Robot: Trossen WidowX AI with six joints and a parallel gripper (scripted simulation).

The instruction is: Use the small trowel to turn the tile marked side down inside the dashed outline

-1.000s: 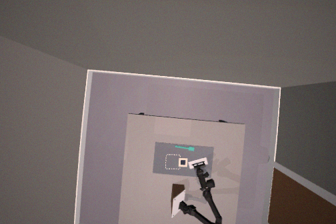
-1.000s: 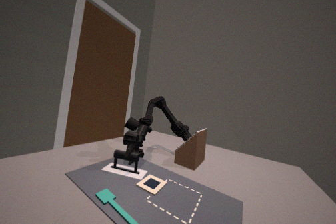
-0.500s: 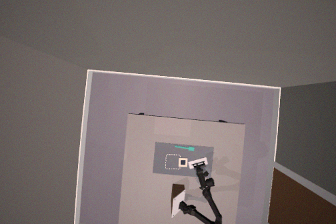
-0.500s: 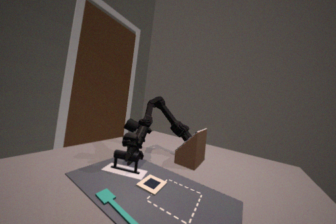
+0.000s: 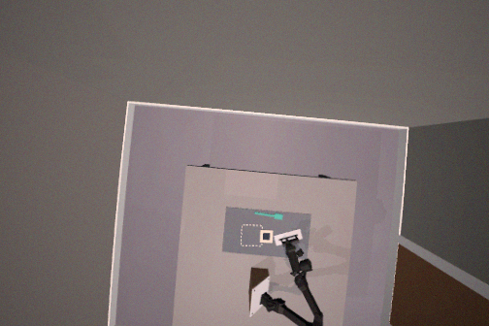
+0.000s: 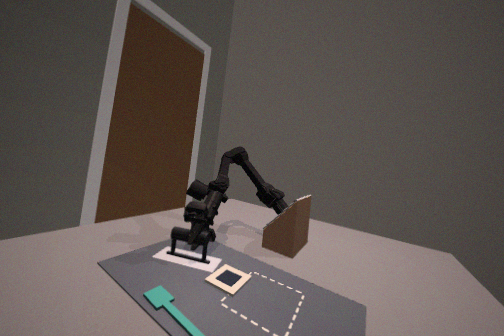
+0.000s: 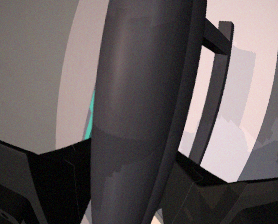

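The tile is 130 mm to the left of my gripper tip, 40 mm below it and 40 mm behind it. Round my gripper tip: grey mat 140 mm to the left, 70 mm below, 20 mm behind; then teal trowel 130 mm to the left, 120 mm ahead, 50 mm below.
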